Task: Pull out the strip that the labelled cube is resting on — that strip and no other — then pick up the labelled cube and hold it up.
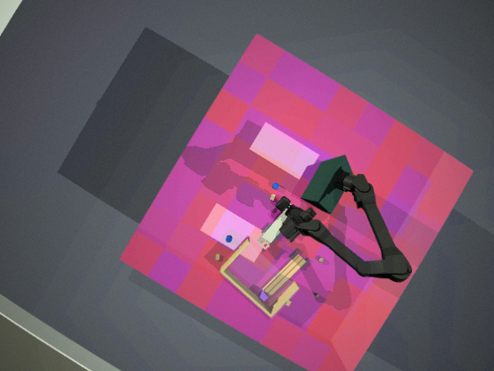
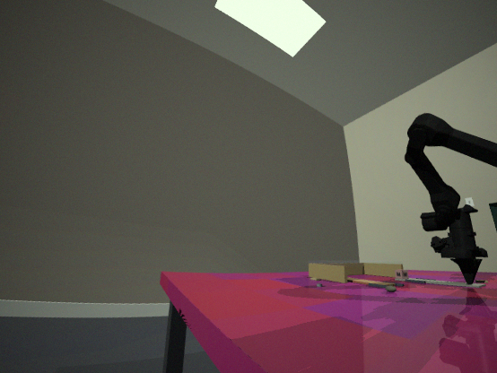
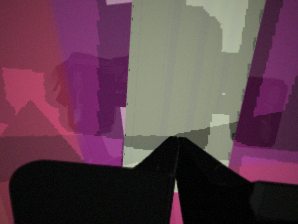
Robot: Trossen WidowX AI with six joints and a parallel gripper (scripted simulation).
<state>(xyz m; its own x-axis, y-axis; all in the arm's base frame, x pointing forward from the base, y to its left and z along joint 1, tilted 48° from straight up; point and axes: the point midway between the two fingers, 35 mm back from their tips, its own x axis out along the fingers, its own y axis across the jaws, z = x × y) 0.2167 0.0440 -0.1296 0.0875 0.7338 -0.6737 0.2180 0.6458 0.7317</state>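
My gripper tip is now 9 cm short of the grey-green strip and 2 cm to the left of it. The rest, counted from my gripper tip: labelled cube (19 cm ahead, 4 cm to the right, 2 cm above).
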